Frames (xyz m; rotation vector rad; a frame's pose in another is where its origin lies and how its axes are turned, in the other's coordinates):
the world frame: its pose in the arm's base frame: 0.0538 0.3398 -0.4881 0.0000 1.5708 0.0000
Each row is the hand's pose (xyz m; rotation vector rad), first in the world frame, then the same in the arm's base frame.
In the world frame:
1: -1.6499 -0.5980 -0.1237 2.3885 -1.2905 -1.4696
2: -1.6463 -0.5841 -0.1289 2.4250 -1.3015 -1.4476
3: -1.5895 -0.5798 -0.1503 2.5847 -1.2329 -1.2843
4: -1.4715 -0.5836 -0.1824 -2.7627 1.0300 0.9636
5: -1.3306 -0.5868 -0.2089 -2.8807 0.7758 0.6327
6: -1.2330 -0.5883 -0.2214 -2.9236 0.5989 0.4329
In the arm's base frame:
1: -0.0699 -0.2582 1.1618 0.5544 -0.7279 -2.3278
2: -0.0751 -0.2443 1.1582 0.5878 -0.7528 -2.3289
3: -0.0965 -0.2400 1.1014 0.7860 -0.7423 -2.3386
4: -0.1286 -0.2438 0.9834 1.1336 -0.6878 -2.3479
5: -0.1551 -0.2470 0.8425 1.4982 -0.6105 -2.3416
6: -0.1676 -0.2485 0.7449 1.7274 -0.5474 -2.3279

